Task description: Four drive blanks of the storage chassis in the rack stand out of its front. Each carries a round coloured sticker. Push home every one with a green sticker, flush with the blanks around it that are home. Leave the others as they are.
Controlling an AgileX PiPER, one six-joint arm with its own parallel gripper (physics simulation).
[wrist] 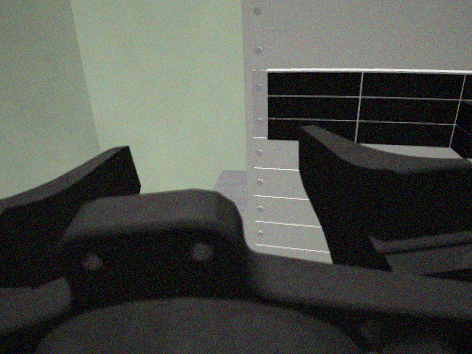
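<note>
The storage chassis [315, 96] shows at the right in the wrist view, with black rectangular blanks divided by thin light lines. No coloured sticker shows on the part in view. A dark shape [464, 120] cuts into the grid at the right edge; I cannot tell if it is a blank standing out. The grey rack [258, 65] surrounds the chassis, with a row of round holes or screws down its left post. My gripper [215, 157] is open, its fingers wide apart with nothing between them. The right finger overlaps the lower part of the chassis in view and hides some of the rack.
Light grey panels [280, 182] with thin bright seams lie below the chassis. A grey-blue surface [231, 184] shows left of the rack. A pale green wall [165, 90] stands behind on the left, with a darker wall section at the far left.
</note>
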